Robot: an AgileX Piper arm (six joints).
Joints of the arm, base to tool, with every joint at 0 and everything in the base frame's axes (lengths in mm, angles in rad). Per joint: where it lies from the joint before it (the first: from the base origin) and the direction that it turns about. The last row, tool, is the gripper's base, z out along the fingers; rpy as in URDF.
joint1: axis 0 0 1 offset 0 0 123
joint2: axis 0 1 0 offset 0 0 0
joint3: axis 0 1 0 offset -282.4 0 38.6
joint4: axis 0.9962 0 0.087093 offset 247.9 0 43.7
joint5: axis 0 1 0 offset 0 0 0
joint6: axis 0.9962 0 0.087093 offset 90.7 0 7.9
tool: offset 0 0 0 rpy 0 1.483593 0
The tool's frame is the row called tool.
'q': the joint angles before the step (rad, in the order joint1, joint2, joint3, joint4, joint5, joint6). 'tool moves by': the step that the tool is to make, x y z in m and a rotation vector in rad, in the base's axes. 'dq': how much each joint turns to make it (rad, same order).
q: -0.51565 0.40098 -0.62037 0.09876 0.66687 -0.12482
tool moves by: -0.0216 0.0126 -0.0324 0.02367 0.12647 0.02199
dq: -0.00108 -0.12448 0.08340 -0.01078 0.16534 -0.02929
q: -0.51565 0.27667 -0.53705 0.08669 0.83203 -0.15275
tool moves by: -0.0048 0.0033 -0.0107 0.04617 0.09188 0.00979
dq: 0.00069 -0.00947 0.01020 -0.00051 0.10248 -0.00188
